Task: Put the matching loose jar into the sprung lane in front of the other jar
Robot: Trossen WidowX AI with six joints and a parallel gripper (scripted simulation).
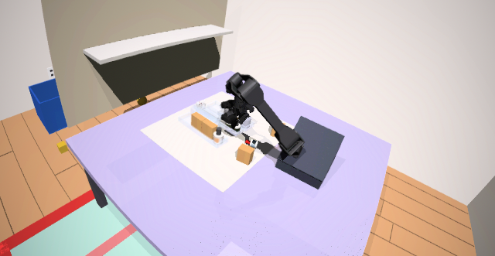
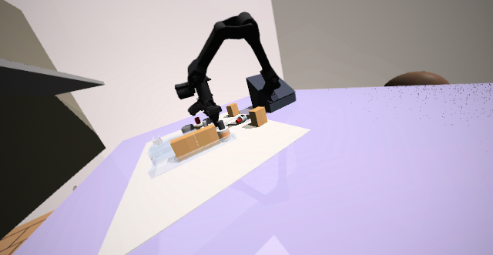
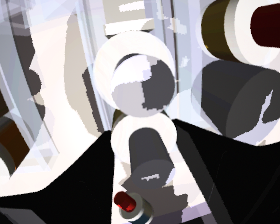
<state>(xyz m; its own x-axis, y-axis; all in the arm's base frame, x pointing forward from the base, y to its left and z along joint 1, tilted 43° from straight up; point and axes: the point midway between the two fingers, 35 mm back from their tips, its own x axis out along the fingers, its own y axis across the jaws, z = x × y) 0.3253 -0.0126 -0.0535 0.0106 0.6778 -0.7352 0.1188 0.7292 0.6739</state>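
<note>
Now: the jar 13 cm to the left of my gripper tip, 2 cm ahead of it and 1 cm above it. Round my gripper tip: clear lane rack 15 cm ahead, 1 cm to the left, 1 cm below.
</note>
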